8 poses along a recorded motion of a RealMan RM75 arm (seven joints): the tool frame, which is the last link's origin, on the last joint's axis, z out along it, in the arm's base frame.
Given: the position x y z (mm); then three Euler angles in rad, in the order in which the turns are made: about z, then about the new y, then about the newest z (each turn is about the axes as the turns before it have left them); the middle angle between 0 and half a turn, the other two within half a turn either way.
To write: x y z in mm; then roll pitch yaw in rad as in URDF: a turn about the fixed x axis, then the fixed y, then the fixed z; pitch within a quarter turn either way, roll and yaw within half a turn. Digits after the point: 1 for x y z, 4 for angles.
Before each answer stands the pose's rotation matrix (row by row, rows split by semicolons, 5 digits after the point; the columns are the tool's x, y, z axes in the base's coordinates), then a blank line. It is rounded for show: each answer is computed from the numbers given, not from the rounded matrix.
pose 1, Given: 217.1 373.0 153.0 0.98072 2.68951 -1.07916
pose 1, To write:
0.49621 -0.83349 0.24307; -0.84336 -0.39623 0.36297; -0.20622 -0.38510 -0.89954

217.1 373.0 153.0 -2.7371 0.2077 -1.0390
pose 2, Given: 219.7 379.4 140.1 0.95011 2.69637 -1.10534
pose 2, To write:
0.49135 -0.83417 0.25047; -0.84924 -0.39504 0.35033; -0.19329 -0.38484 -0.90251

219.7 379.4 140.1 -2.7385 0.1945 -1.0463
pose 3, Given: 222.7 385.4 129.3 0.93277 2.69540 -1.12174
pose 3, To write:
0.49038 -0.83274 0.25703; -0.85113 -0.39422 0.34664; -0.18734 -0.38875 -0.90210

222.7 385.4 129.3 -2.7347 0.1884 -1.0481
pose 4, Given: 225.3 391.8 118.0 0.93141 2.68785 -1.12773
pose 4, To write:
0.49505 -0.82856 0.26155; -0.84830 -0.39581 0.35175; -0.18792 -0.39601 -0.89881

225.3 391.8 118.0 -2.7266 0.1890 -1.0425
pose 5, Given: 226.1 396.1 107.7 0.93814 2.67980 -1.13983
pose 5, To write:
0.51158 -0.81785 0.26345; -0.83883 -0.40896 0.35932; -0.18613 -0.40481 -0.89526

226.1 396.1 107.7 -2.7169 0.1872 -1.0231
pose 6, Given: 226.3 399.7 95.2 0.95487 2.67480 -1.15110
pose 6, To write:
0.53518 -0.80374 0.25999; -0.82460 -0.43024 0.36733; -0.18338 -0.41097 -0.89302

226.3 399.7 95.2 -2.7103 0.1844 -0.9951
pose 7, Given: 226.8 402.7 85.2 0.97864 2.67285 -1.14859
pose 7, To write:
0.55283 -0.79423 0.25215; -0.81247 -0.44652 0.37485; -0.18512 -0.41209 -0.89214

226.8 402.7 85.2 -2.7089 0.1862 -0.9733
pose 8, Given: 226.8 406.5 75.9 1.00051 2.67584 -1.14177
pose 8, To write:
0.56480 -0.78881 0.24245; -0.80380 -0.45935 0.37802; -0.18682 -0.40839 -0.89348

226.8 406.5 75.9 -2.7129 0.1879 -0.9583
